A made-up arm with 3 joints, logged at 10 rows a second.
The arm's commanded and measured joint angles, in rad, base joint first. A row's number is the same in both.
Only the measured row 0 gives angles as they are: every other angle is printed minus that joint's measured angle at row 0.
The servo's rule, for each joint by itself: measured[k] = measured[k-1] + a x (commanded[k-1-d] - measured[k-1]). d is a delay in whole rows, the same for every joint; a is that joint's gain. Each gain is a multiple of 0.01, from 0.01 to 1. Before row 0 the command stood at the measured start. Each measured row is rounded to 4 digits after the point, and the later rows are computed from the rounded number. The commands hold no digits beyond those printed.
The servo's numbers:
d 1
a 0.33 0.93 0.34
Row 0, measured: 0.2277 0.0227 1.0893
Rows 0 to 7, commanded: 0.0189 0.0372 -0.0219; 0.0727 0.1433 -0.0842; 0.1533 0.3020 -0.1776; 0.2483 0.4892 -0.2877; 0.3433 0.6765 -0.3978; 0.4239 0.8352 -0.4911; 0.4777 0.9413 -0.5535; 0.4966 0.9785 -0.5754
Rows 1 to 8, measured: 0.0000 0.0000 0.0000; 0.0062 0.0346 -0.0074; 0.0281 0.1357 -0.0335; 0.0694 0.2904 -0.0825; 0.1284 0.4753 -0.1523; 0.1993 0.6624 -0.2358; 0.2734 0.8231 -0.3226; 0.3408 0.9330 -0.4011
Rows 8 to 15, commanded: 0.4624 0.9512 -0.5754; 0.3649 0.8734 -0.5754; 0.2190 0.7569 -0.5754; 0.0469 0.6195 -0.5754; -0.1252 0.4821 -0.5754; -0.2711 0.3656 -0.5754; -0.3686 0.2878 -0.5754; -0.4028 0.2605 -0.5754
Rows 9 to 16, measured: 0.3922 0.9753 -0.4604; 0.4154 0.9529 -0.4995; 0.3987 0.8790 -0.5253; 0.3394 0.7654 -0.5423; 0.2429 0.6297 -0.5536; 0.1214 0.4924 -0.5610; -0.0081 0.3745 -0.5659; -0.1271 0.2939 -0.5691
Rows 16 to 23, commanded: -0.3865 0.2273 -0.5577; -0.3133 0.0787 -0.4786; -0.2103 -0.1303 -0.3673; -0.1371 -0.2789 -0.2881; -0.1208 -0.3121 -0.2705; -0.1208 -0.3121 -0.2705; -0.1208 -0.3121 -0.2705; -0.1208 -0.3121 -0.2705
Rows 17 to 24, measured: -0.2181 0.2628 -0.5712; -0.2737 0.2298 -0.5666; -0.2868 0.0893 -0.5367; -0.2616 -0.1149 -0.4791; -0.2205 -0.2674 -0.4142; -0.1876 -0.3090 -0.3653; -0.1656 -0.3119 -0.3331; -0.1508 -0.3121 -0.3118
